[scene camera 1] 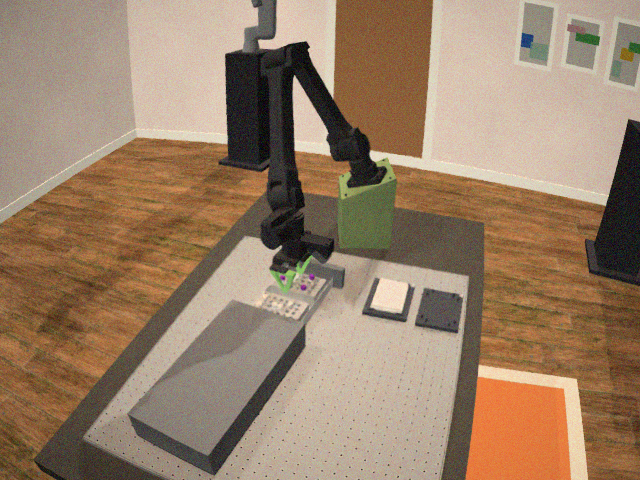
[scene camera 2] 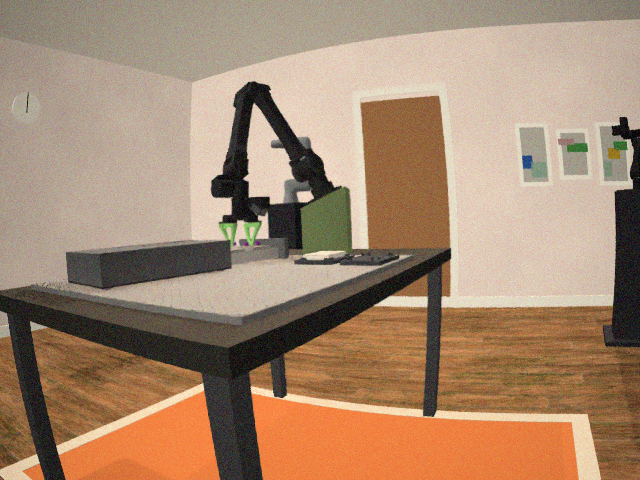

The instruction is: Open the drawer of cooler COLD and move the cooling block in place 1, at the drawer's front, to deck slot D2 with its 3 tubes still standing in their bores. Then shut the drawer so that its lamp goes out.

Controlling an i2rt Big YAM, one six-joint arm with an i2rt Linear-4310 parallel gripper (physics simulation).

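Frame: origin at the arm's base, x right, y ahead, z up, level; millimetres.
Seen in the pictures: gripper, fingertip midpoint: (scene camera 1: 292,282) (scene camera 2: 241,246); arm's base, link origin: (scene camera 1: 367,179) (scene camera 2: 326,197).
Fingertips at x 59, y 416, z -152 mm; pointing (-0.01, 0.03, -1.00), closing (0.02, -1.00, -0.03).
Pixels of each thing's middle, then the offset from my fingertips to it.
- front cooling block, body centre: (scene camera 1: 298,287) (scene camera 2: 246,252) dy -10, dx -13, dz -20 mm
- second cooling block, body centre: (scene camera 1: 279,312) dy +106, dx -15, dz -20 mm
- white item, body centre: (scene camera 1: 390,295) (scene camera 2: 325,255) dy -100, dx -249, dz -33 mm
- bare dark deck plate, body centre: (scene camera 1: 440,308) (scene camera 2: 370,258) dy -110, dx -397, dz -42 mm
The grey cooler (scene camera 1: 222,361) (scene camera 2: 165,262) has its drawer (scene camera 1: 316,305) (scene camera 2: 263,253) pulled out towards the arm's base. The front cooling block (scene camera 1: 318,285) stands in the drawer by its front panel, with three purple-capped tubes (scene camera 1: 303,287) upright in it. A second cooling block (scene camera 1: 284,305) with pale tops lies behind it, nearer the cooler. My gripper (scene camera 1: 292,282) (scene camera 2: 241,243) is open, pointing down at the front block, its green fingertips apart and close to its top; contact cannot be told. Slot labels and the lamp cannot be made out.
Right of the drawer, a dark deck plate (scene camera 1: 367,310) bears a white item (scene camera 1: 391,295) (scene camera 2: 324,254). Farther right is a bare dark deck plate (scene camera 1: 439,310) (scene camera 2: 369,257) with small corner posts. The green arm pedestal (scene camera 1: 365,219) (scene camera 2: 328,222) stands behind.
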